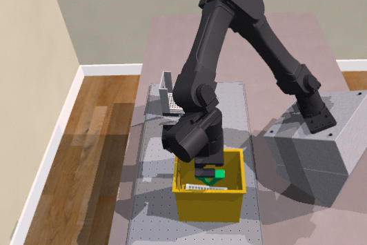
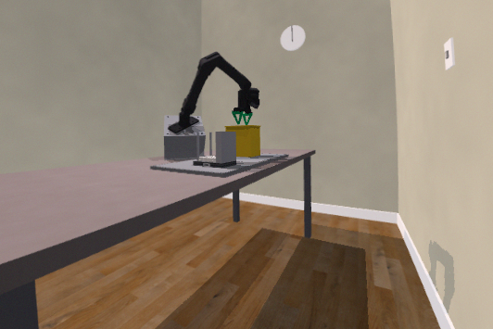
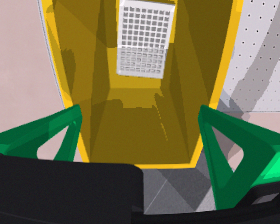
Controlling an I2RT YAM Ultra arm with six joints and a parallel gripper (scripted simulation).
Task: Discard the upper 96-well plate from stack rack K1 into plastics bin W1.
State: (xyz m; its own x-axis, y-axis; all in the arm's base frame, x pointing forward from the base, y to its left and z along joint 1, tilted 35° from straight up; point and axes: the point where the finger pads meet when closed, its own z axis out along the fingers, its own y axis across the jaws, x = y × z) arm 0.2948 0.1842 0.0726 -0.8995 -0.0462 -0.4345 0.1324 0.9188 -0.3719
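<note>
Now: the yellow plastics bin W1 11 cm below my hand. The rest, counted from my hand: rack wall (41 cm to the right, 12 cm below, 11 cm ahead).
</note>
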